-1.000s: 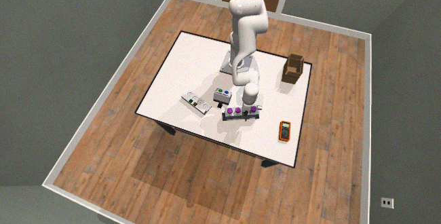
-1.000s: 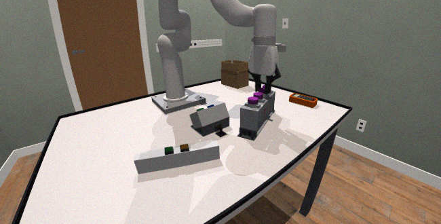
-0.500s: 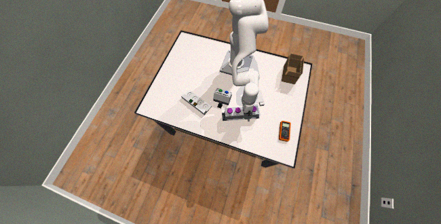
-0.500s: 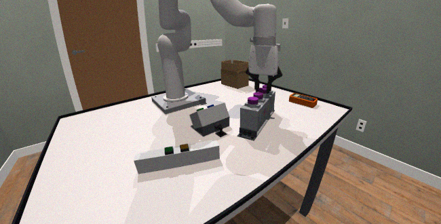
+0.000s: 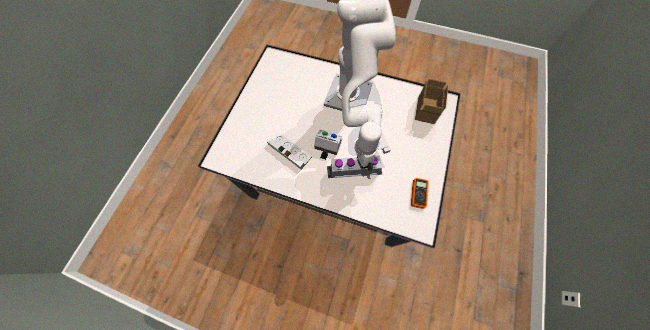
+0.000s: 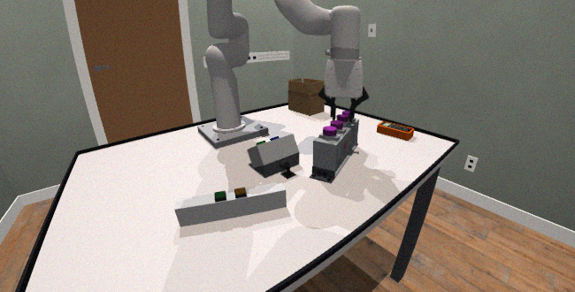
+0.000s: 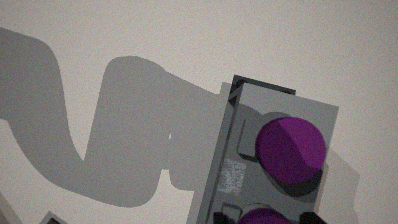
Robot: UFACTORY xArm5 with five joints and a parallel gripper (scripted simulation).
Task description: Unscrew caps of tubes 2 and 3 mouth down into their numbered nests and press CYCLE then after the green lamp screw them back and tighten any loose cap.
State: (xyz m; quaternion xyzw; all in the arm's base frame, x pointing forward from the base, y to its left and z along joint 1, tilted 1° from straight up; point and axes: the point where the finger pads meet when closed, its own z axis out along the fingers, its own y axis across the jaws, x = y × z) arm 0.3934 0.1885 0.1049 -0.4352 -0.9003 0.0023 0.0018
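My gripper is now 10 mm above the purple cap. Also, from my hand: key housing (190 mm to the right, 80 mm below, 80 mm behind); blue key (170 mm to the right, 100 mm behind, 60 mm below); grey decapping station (130 mm below, 20 mm to the right, 10 mm ahead).
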